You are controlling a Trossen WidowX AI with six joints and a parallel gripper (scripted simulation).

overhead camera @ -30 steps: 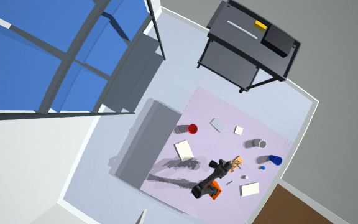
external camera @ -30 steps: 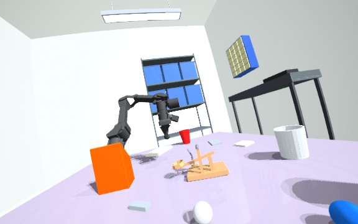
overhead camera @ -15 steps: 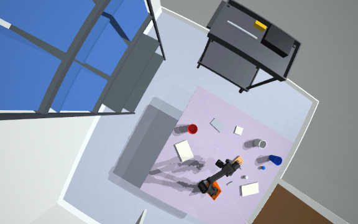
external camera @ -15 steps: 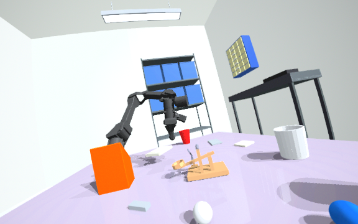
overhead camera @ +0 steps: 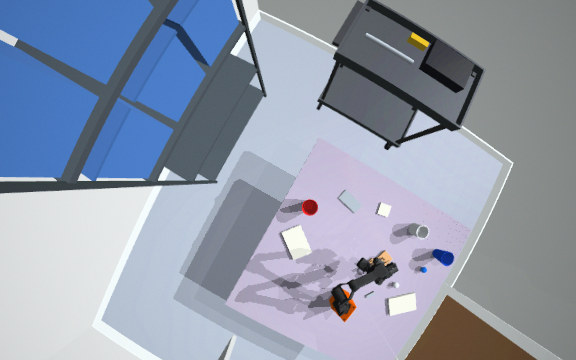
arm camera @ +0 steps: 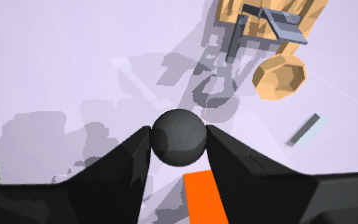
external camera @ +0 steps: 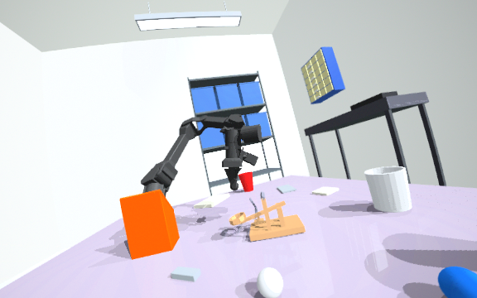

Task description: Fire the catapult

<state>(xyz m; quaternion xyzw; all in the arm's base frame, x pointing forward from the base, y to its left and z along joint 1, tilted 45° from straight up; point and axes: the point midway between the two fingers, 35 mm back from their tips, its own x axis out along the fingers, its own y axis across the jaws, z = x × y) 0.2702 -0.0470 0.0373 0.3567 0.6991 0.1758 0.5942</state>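
Right now my gripper tip is 3 cm short of the wooden catapult, 11 cm to the left of it and 7 cm above it. The rest, counted from my gripper tip: white ball (5 cm behind, 32 cm to the right, 10 cm below); then white mug (36 cm ahead, 26 cm to the right, 9 cm below); then dark ball (1 cm above).
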